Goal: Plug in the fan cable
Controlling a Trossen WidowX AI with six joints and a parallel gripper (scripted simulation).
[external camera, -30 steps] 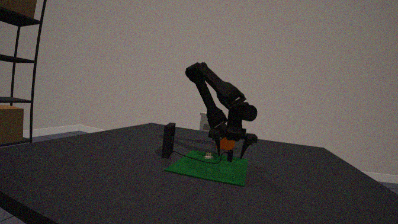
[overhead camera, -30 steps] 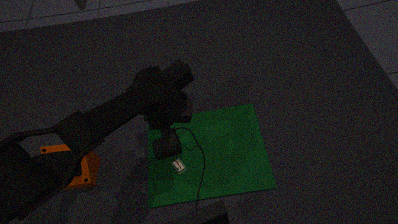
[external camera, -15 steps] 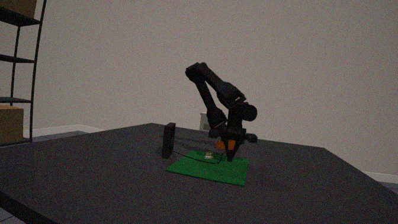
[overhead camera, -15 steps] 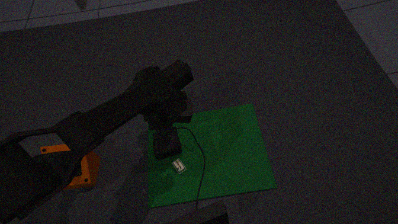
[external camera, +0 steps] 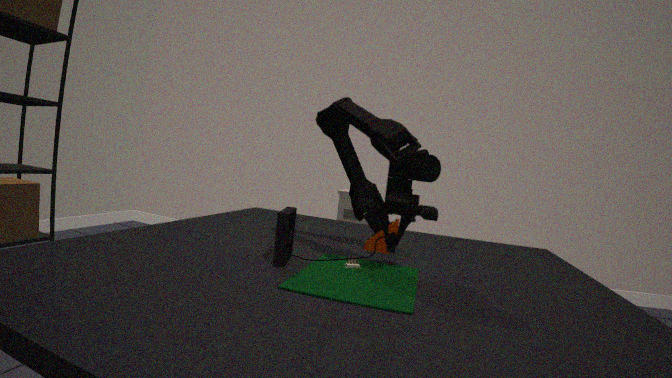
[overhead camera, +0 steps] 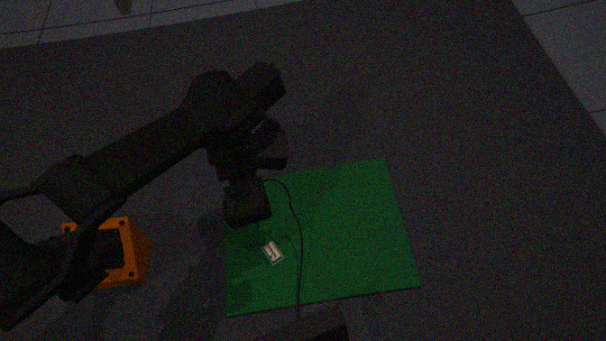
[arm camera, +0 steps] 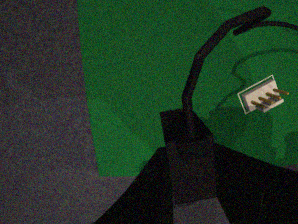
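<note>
Now: gripper tip 80 mm to the left of the white four-pin header, 60 mm above it and 30 mm short of it. Also, from my gripper tip: dark fan plug: 10 mm ahead, 10 mm above; then black fan: 220 mm to the right, 80 mm ahead; then green board: 90 mm ahead, 80 mm below, 40 mm to the right.
</note>
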